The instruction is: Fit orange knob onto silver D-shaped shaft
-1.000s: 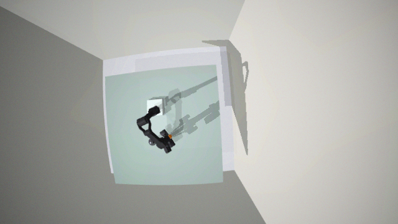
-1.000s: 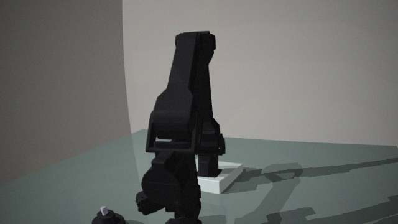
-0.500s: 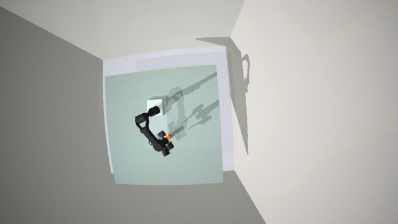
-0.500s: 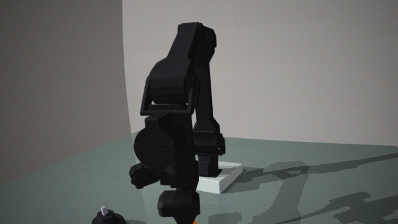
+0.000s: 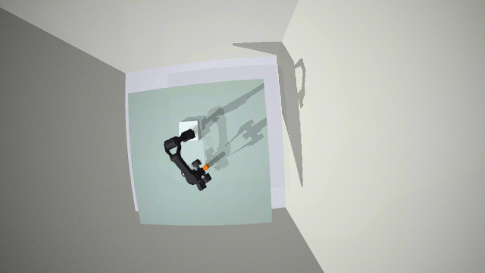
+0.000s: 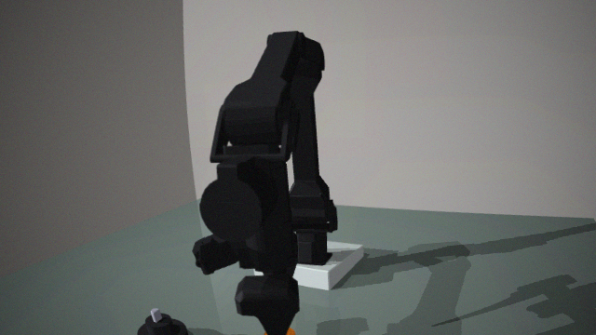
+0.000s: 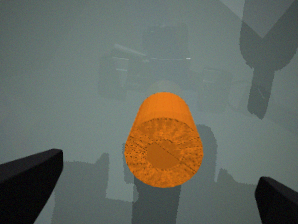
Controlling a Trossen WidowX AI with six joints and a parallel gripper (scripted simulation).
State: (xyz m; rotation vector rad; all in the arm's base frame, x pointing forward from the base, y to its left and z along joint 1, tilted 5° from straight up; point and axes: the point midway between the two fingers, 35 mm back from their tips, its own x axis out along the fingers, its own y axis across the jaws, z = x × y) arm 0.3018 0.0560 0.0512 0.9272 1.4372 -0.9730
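Now: the orange knob 30 mm below my gripper tip. Round my gripper tip: dark round pedestal: 200 mm to the right, 50 mm below, 10 mm ahead.
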